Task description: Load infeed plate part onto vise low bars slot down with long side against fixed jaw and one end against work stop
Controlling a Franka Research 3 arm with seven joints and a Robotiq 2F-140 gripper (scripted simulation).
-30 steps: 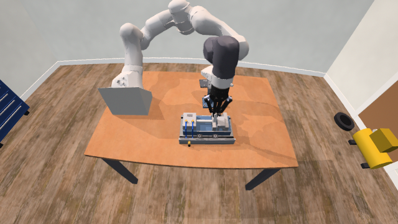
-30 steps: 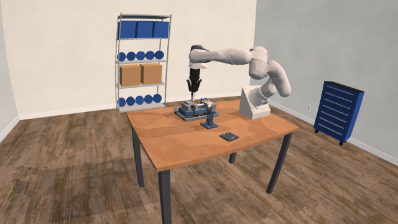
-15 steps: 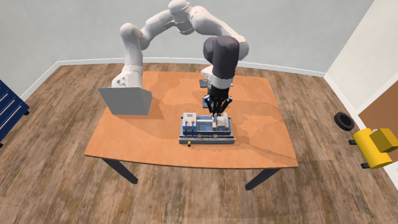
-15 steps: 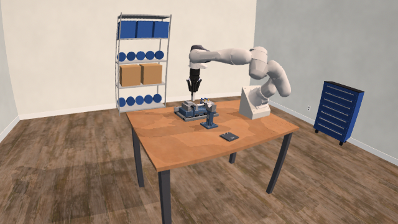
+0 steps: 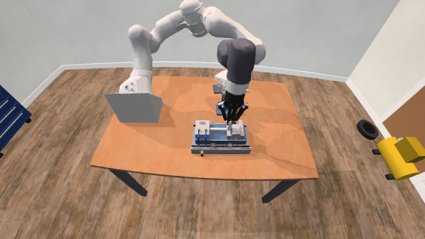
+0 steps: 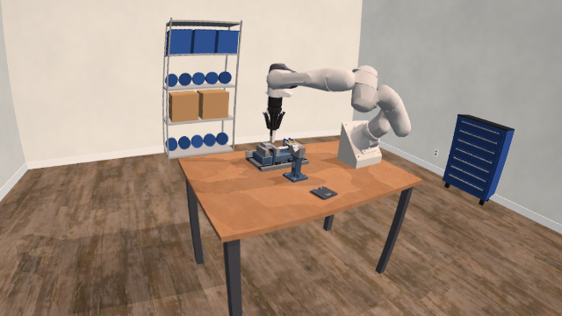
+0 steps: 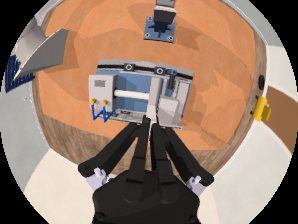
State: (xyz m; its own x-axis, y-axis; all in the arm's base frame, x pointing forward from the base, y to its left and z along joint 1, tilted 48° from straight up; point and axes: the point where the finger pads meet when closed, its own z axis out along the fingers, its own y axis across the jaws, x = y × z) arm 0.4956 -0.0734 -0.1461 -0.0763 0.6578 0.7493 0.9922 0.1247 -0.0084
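Now: hand 40 mm short of the part and 60 mm above it. Round my hand: fixed jaw (70 mm ahead, 30 mm to the left, 70 mm below); air cylinder (130 mm behind, 10 mm to the left, 70 mm below); vise (30 mm behind, 20 mm to the left, 110 mm below).
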